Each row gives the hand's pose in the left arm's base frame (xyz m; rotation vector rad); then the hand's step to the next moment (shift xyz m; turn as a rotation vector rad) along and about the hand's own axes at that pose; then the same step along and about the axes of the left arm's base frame.
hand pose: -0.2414 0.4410 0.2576 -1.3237 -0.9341 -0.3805
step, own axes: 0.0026 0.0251 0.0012 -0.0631 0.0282 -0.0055
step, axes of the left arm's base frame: 0.0191 0.0081 -0.0144 -0.0156 -0.0145 -0.0660
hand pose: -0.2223 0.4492 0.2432 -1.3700 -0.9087 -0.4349
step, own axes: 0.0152 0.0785 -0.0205 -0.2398 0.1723 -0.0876
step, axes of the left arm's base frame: 0.0733 -0.0008 -0.0379 0.0087 -0.1060 -0.2891
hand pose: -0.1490 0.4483 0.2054 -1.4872 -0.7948 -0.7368
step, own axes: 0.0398 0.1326 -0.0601 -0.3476 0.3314 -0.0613
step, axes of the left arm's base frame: 0.1325 -0.0617 -0.0376 0.0798 -0.0906 -0.4689
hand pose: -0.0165 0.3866 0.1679 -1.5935 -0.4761 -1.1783
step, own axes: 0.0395 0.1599 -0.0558 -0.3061 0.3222 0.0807
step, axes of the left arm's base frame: 0.1172 -0.1192 -0.0481 0.1542 0.0293 -0.4235
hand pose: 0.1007 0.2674 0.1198 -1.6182 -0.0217 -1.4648
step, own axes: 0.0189 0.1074 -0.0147 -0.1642 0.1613 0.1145
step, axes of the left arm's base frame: 0.0543 -0.0809 -0.0511 0.1315 0.0663 -0.2107
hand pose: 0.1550 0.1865 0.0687 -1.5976 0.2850 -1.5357
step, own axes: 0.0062 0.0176 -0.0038 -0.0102 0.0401 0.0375
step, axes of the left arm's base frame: 0.0048 -0.0162 -0.0087 0.0472 -0.0008 -0.0298
